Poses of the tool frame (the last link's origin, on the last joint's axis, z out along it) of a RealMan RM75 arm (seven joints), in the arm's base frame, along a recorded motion.
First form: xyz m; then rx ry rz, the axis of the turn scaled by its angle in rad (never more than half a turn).
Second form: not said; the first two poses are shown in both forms.
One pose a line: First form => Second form
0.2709 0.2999 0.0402 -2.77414 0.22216 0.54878 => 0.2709 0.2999 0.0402 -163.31 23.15 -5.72
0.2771 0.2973 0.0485 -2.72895 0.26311 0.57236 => 0.2771 0.2973 0.0485 -161.48 24.72 -6.92
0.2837 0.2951 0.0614 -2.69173 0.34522 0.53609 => 0.2837 0.2951 0.0614 -160.13 24.19 -10.32
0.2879 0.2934 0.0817 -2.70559 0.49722 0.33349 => 0.2879 0.2934 0.0817 -160.97 16.98 -17.96
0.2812 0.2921 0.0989 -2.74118 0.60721 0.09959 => 0.2812 0.2921 0.0989 -162.17 7.92 -23.74
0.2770 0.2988 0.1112 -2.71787 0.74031 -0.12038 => 0.2770 0.2988 0.1112 -160.91 0.17 -30.45
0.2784 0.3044 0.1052 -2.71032 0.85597 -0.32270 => 0.2784 0.3044 0.1052 -160.63 -7.27 -36.30
